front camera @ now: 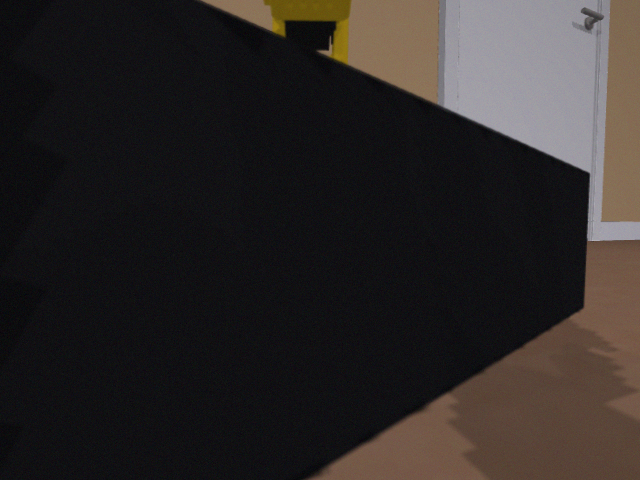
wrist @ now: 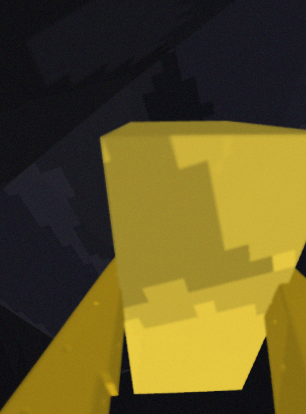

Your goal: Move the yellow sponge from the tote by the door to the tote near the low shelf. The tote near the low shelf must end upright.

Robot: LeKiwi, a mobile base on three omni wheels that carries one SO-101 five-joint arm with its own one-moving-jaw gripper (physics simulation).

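Places are measured from the arm's base along level axes (x left, y down, z back), in millimetres.
Pixels of known places: hand, its tool point: [wrist: 139,257].
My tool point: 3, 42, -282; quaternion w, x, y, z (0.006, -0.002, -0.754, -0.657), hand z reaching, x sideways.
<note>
Ahead of a thing's pixels: the offset from my tool point to its top centre, as dx, dy, dz. "pt": to the spot under its first point. Level surfaces: height alone.
The yellow sponge {-18, -17, +8} [wrist: 200,225] stands between the two jaws of my gripper [wrist: 206,274] in the wrist view. The jaws press on its left and right sides, and their tips are partly hidden by it. My gripper is shut on the sponge, inside the dark tote {-31, -52, +35} [front camera: 310,232] [wrist: 250,55]. In the front view the tote's black outer wall fills most of the picture and hides the sponge and the jaws. Yellow parts of my arm show above its rim. The tote near the low shelf does not show in either view.
A white door [front camera: 522,87] with a grey handle {pt -1191, -897, -927} [front camera: 590,17] stands beyond the tote, to the right in the front view. A tan wall [front camera: 395,46] is beside it. Brown floor {dy +48} [front camera: 615,273] with a jagged shadow shows at the right of the tote.
</note>
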